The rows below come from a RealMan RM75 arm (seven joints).
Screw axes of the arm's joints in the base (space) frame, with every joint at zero. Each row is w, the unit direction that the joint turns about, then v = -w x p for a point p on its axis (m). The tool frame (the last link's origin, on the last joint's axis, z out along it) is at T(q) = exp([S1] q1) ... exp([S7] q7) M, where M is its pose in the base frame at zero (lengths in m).
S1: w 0 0 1 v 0 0 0
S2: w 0 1 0 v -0.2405 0 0
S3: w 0 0 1 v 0 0 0
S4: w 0 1 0 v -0.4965 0 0
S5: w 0 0 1 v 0 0 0
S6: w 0 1 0 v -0.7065 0 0
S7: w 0 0 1 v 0 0 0
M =
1 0 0 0
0 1 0 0
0 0 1 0.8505
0 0 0 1
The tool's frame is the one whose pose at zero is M.
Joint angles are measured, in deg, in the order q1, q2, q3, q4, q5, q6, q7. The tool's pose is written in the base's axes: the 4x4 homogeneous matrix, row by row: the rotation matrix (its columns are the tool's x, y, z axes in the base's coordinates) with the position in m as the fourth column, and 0 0 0 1 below. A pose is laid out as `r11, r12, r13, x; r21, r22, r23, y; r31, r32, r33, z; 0, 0, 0, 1`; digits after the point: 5 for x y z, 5 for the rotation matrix.
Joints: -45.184, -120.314, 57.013, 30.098, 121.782, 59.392, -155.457
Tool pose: 0.01513, 0.99910, 0.03961, -0.21835; 0.93158, -0.02848, 0.36241, 0.40301; 0.36322, 0.03142, -0.93118, -0.06501; 0, 0, 0, 1
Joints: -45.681, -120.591, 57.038, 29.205, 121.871, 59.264, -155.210
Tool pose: 0.01640, 0.99904, 0.04071, -0.21665; 0.93609, -0.02965, 0.35050, 0.40140; 0.35137, 0.03236, -0.93568, -0.06981; 0, 0, 0, 1
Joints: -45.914, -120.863, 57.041, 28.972, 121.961, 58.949, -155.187
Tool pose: 0.01726, 0.99901, 0.04100, -0.21515; 0.93667, -0.03050, 0.34887, 0.40113; 0.34977, 0.03239, -0.93627, -0.07239; 0, 0, 0, 1
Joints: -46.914, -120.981, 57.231, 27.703, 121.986, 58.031, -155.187
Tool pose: 0.01968, 0.99916, 0.03600, -0.21226; 0.93814, -0.03090, 0.34488, 0.40231; 0.34570, 0.02699, -0.93796, -0.07675; 0, 0, 0, 1
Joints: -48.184, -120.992, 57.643, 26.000, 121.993, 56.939, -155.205
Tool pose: 0.02409, 0.99935, 0.02685, -0.20929; 0.94065, -0.03175, 0.33790, 0.40356; 0.33853, 0.01711, -0.94080, -0.08175; 0, 0, 0, 1
